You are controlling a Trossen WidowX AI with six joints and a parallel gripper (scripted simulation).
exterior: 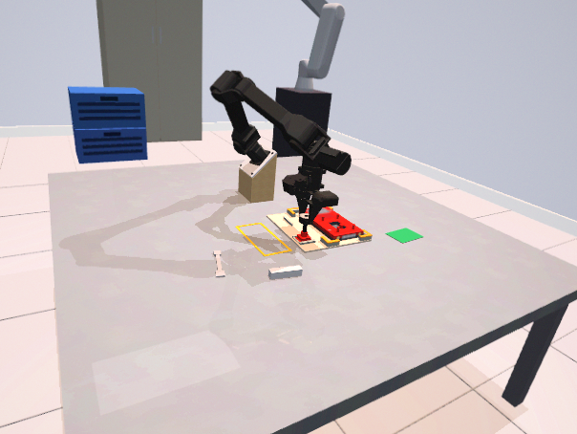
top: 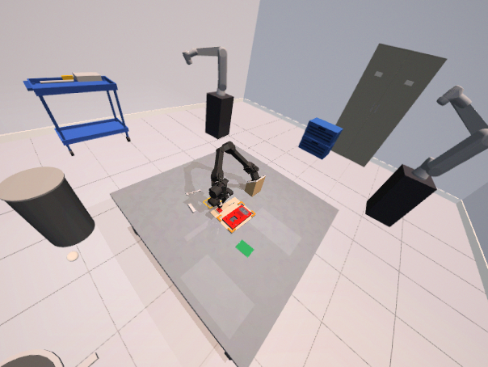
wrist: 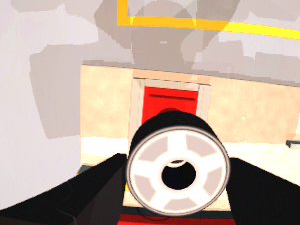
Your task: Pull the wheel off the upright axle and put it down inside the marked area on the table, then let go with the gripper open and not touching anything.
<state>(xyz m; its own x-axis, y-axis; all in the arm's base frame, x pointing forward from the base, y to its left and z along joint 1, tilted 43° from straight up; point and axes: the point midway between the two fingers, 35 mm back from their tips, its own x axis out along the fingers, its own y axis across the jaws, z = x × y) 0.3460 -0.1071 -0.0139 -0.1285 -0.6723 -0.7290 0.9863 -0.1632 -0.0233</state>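
The black axle lies 4 cm below my gripper tip. From my gripper tip the other things lie so: green square: 31 cm to the left, 11 cm ahead, 7 cm below; then wheel: right at my gripper tip.
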